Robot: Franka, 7 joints.
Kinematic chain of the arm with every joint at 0, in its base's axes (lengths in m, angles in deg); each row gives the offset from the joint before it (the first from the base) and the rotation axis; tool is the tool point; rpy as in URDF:
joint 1: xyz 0 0 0.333 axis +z
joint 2: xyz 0 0 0 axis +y
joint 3: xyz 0 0 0.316 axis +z
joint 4: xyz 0.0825 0 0 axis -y
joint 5: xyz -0.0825 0 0.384 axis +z
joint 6: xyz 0 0 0 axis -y
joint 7: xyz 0.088 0 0 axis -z
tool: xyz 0 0 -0.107 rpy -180 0 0
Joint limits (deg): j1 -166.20..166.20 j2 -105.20..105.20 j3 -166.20..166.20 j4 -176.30..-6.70 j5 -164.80..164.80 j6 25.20..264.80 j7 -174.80..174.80
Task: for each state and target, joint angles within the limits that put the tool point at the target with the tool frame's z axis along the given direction. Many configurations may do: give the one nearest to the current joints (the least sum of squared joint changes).
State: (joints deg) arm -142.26 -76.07 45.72 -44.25 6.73 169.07 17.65
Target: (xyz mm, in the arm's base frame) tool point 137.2 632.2 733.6 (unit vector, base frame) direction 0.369 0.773 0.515
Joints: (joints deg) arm -85.30 -88.45 18.73 -73.78 -24.23 217.45 17.65
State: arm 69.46 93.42 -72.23 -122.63 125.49 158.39 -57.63
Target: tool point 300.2 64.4 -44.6 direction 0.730 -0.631 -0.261
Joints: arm 102.49 103.96 -28.72 -120.71 130.72 202.84 -57.63
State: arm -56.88 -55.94 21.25 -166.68 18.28 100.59 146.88
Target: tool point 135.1 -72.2 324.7 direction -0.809 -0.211 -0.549
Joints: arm -43.64 -62.26 41.33 -176.16 -4.56 78.48 146.88
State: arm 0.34 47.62 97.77 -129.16 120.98 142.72 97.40
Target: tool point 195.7 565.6 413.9 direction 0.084 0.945 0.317
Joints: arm -6.89 52.14 88.48 -117.69 153.47 138.89 97.40
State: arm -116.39 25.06 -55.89 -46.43 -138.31 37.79 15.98
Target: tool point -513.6 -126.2 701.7 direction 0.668 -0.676 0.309
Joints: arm -115.81 55.99 -97.97 -93.97 -151.67 25.20 15.98
